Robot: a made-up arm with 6 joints. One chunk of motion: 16 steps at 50 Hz.
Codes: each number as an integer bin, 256 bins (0 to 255) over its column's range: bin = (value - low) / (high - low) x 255, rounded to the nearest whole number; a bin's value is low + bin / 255 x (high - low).
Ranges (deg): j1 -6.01..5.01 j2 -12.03..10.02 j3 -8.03..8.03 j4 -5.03..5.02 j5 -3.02..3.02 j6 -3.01..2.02
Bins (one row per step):
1: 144 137 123 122 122 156
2: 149 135 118 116 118 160
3: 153 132 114 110 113 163
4: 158 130 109 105 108 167
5: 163 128 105 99 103 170
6: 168 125 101 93 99 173
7: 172 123 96 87 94 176
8: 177 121 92 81 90 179
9: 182 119 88 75 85 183
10: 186 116 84 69 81 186
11: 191 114 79 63 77 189
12: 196 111 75 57 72 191
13: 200 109 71 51 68 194
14: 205 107 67 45 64 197
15: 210 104 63 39 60 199
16: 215 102 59 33 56 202
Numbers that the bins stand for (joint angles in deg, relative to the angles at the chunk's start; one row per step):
1: 0.21 -0.18 -0.28 -0.22 -0.13 0.07
2: 0.43 -0.36 -0.60 -0.46 -0.23 0.15
3: 0.60 -0.62 -0.85 -0.69 -0.34 0.21
4: 0.82 -0.79 -1.17 -0.89 -0.46 0.28
5: 1.03 -0.96 -1.42 -1.13 -0.58 0.34
6: 1.25 -1.22 -1.67 -1.36 -0.68 0.40
7: 1.42 -1.39 -1.98 -1.60 -0.79 0.46
8: 1.64 -1.57 -2.24 -1.84 -0.89 0.52
9: 1.86 -1.74 -2.49 -2.07 -1.01 0.60
10: 2.03 -2.00 -2.74 -2.31 -1.10 0.66
11: 2.24 -2.17 -3.05 -2.55 -1.20 0.72
12: 2.46 -2.43 -3.31 -2.78 -1.31 0.76
13: 2.63 -2.60 -3.56 -3.02 -1.41 0.82
14: 2.85 -2.78 -3.81 -3.26 -1.50 0.88
15: 3.07 -3.04 -4.06 -3.49 -1.60 0.92
16: 3.28 -3.21 -4.31 -3.73 -1.69 0.97

